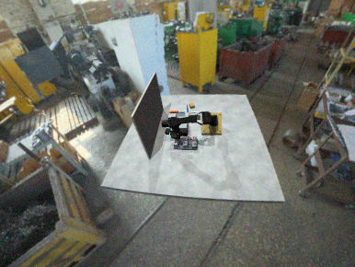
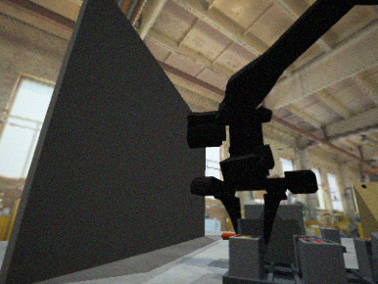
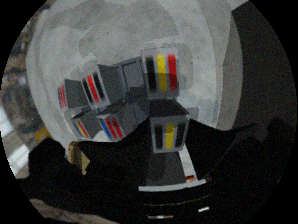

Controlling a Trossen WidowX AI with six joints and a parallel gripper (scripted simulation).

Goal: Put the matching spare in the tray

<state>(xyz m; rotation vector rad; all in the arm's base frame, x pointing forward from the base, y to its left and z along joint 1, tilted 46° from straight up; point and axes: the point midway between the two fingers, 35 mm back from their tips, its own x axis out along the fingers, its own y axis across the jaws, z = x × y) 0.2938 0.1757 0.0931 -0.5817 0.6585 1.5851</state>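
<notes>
The mounted unit is 1 cm behind my gripper tip, 15 cm to the right of it and 1 cm above it. Round my gripper tip: upright panel (24 cm ahead, 13 cm to the right, 19 cm above); then spare block (2 cm above).
</notes>
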